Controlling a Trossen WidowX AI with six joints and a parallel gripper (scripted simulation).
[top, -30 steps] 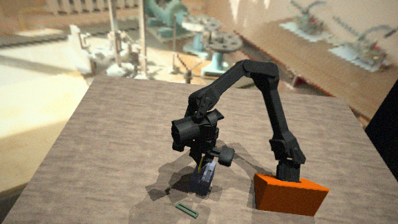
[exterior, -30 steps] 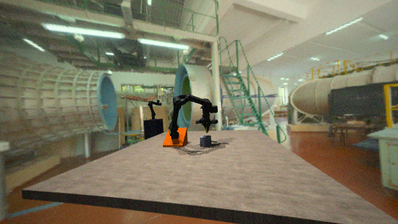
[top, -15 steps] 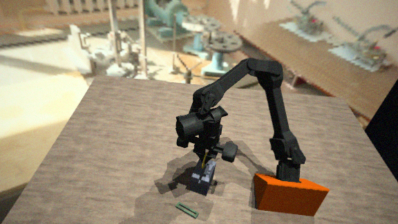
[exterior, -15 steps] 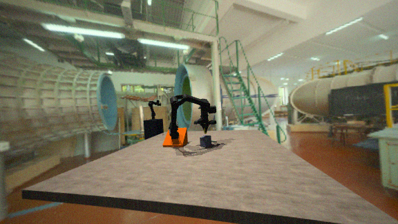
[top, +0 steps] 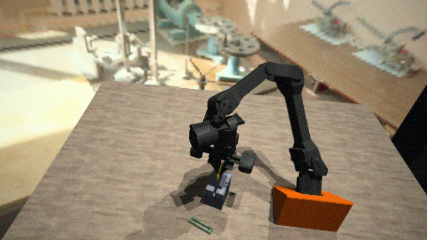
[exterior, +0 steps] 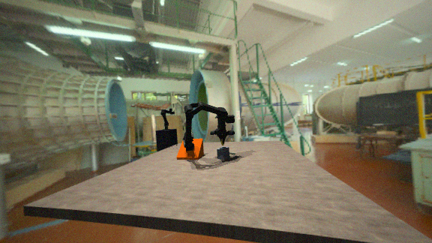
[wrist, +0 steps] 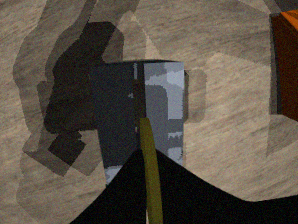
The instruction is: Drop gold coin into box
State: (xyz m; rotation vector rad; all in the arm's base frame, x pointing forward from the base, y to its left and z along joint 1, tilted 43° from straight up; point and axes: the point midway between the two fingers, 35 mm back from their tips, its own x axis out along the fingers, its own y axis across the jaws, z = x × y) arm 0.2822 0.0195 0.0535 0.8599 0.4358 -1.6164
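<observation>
Now: gripper tip 20 mm below the gold coin.
</observation>
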